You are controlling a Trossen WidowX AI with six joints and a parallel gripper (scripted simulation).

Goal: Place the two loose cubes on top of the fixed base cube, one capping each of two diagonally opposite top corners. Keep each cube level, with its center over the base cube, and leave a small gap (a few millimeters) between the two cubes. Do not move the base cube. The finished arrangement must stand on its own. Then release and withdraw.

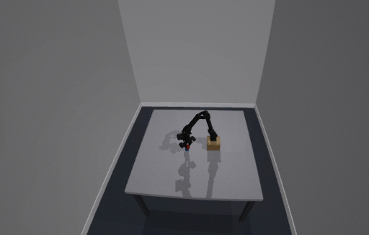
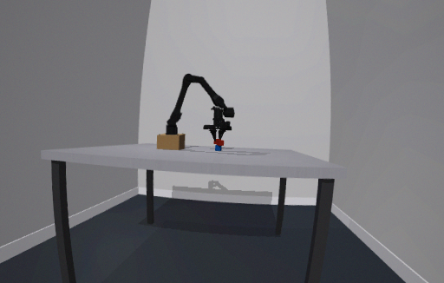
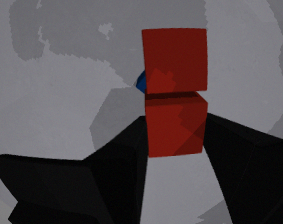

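My gripper tip is 10 mm short of the blue cube, 20 mm to the left of it and 40 mm above it.
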